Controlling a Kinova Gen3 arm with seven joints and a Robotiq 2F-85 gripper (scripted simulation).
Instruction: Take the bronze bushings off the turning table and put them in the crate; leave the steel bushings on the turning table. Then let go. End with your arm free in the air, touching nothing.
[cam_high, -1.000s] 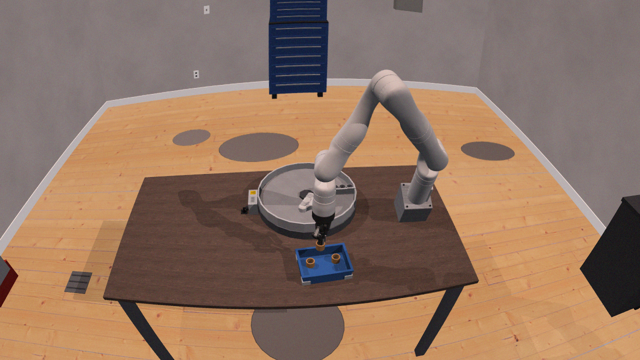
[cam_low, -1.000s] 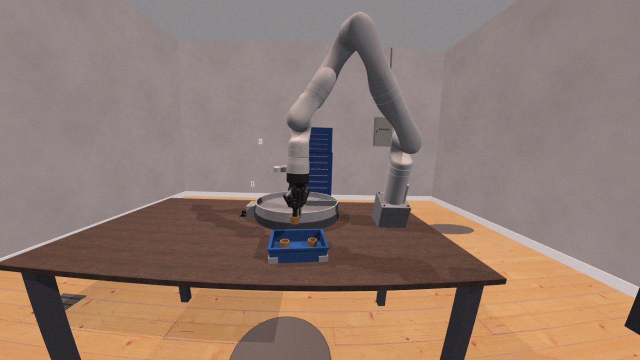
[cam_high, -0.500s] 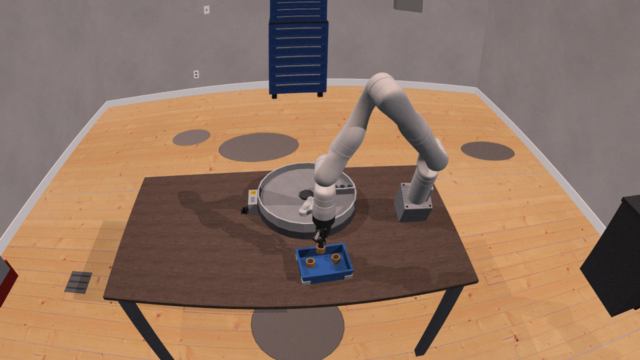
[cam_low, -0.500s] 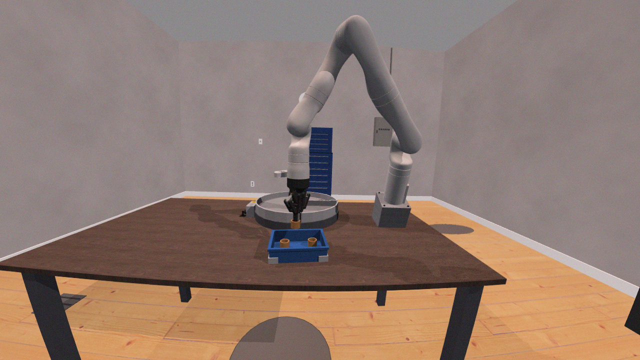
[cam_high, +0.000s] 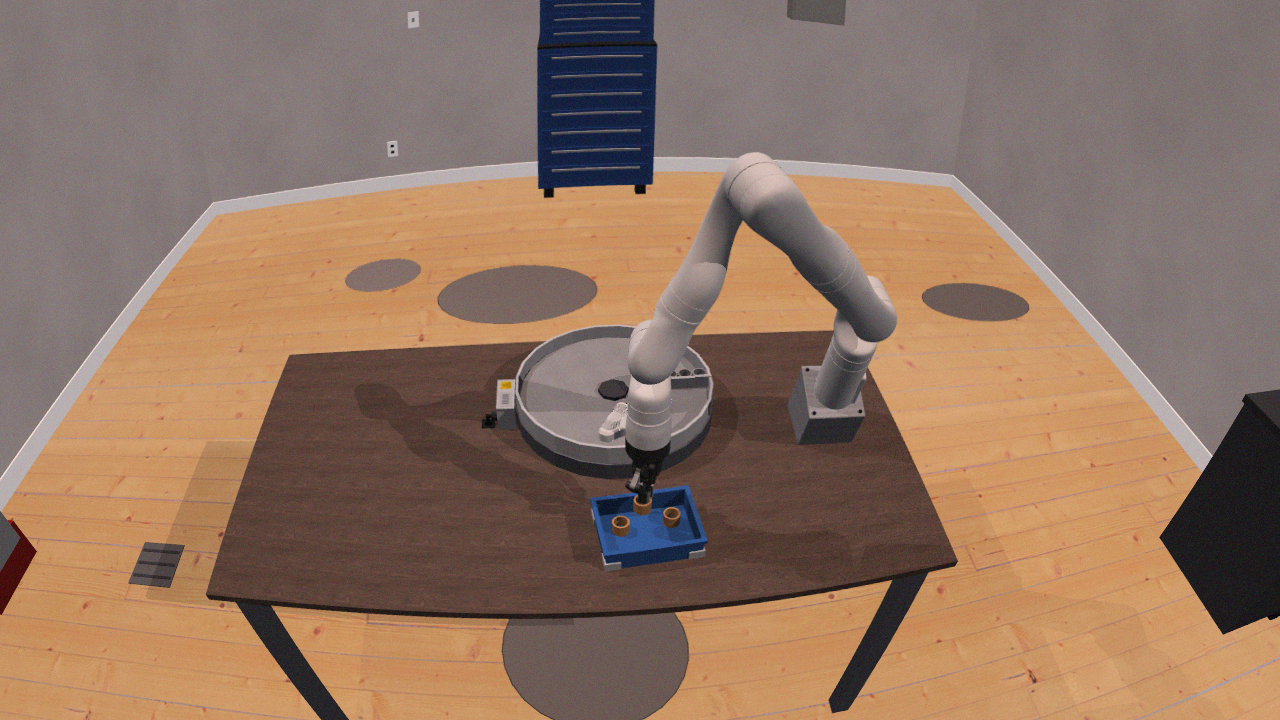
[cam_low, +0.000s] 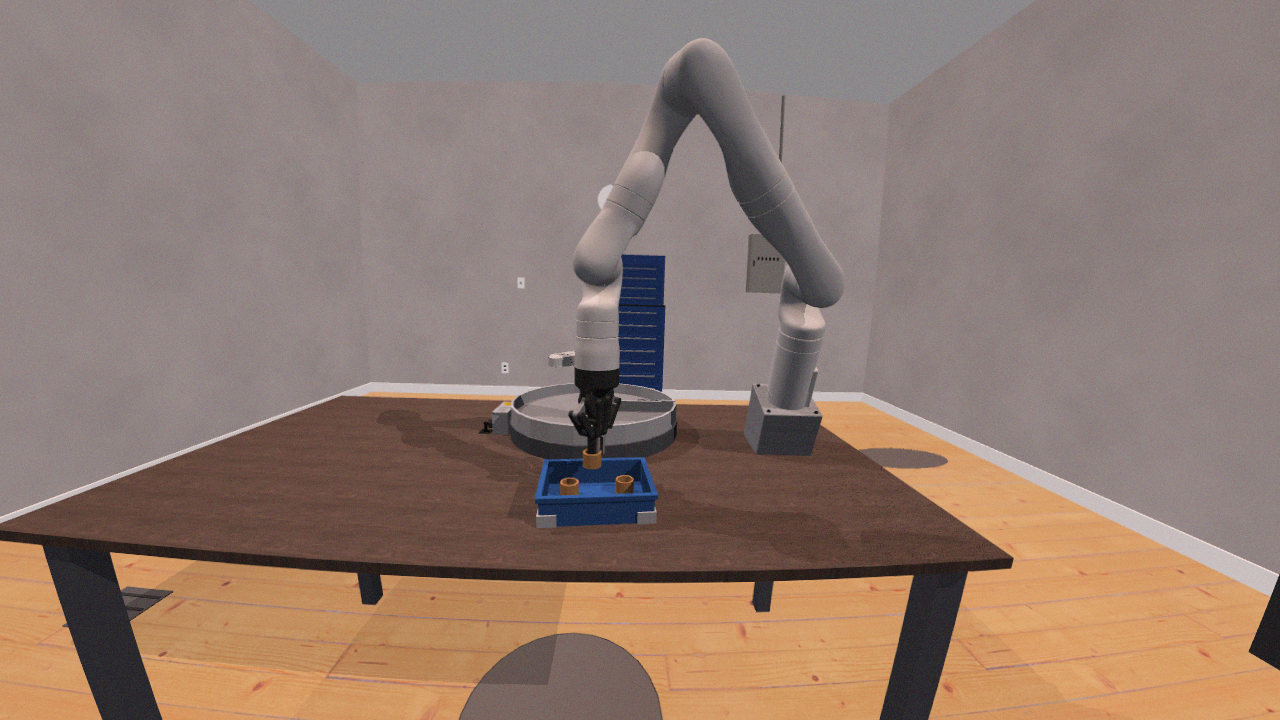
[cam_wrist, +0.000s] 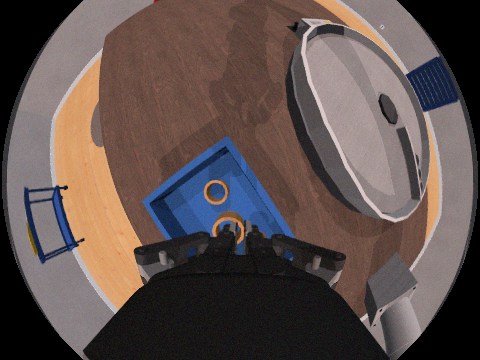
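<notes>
Right now my hand is 30 mm to the right of the blue crate and 70 mm above it. From my hand the other things lie so: round grey turning table: 60 mm ahead, 340 mm to the right, 40 mm below.
</notes>
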